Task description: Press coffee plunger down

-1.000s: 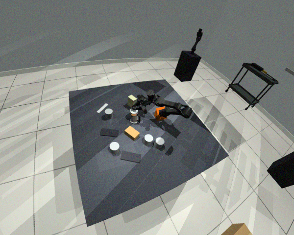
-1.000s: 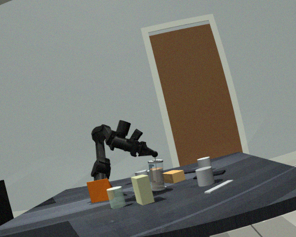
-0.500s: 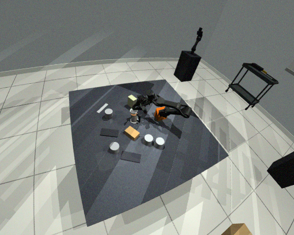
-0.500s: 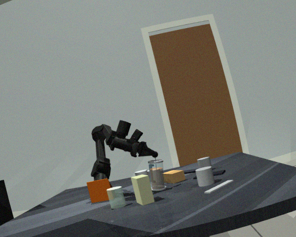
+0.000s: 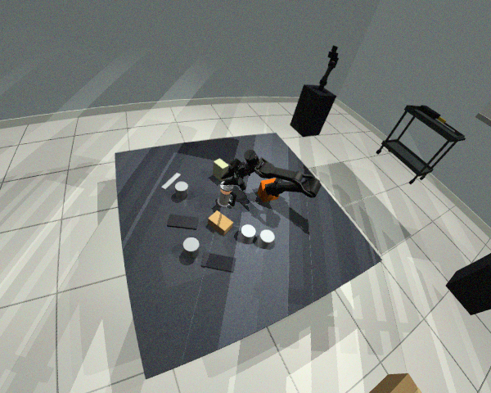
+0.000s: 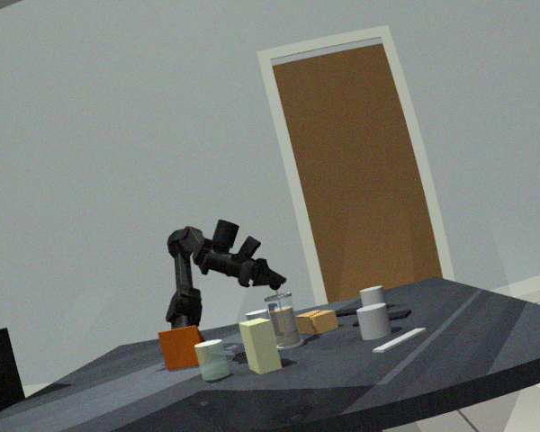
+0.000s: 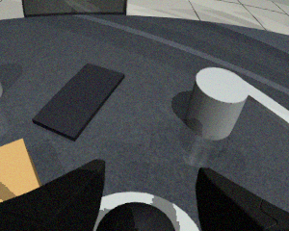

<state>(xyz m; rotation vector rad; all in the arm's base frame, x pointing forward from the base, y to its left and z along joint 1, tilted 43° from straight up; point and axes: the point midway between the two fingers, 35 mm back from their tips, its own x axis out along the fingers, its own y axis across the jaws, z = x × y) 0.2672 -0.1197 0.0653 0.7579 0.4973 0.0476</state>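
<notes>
Right now my gripper tip is 3 cm past the coffee press, 2 cm to the right of it and 8 cm above it. Round my gripper tip: tan box: 6 cm ahead, 15 cm to the left, 14 cm below.
</notes>
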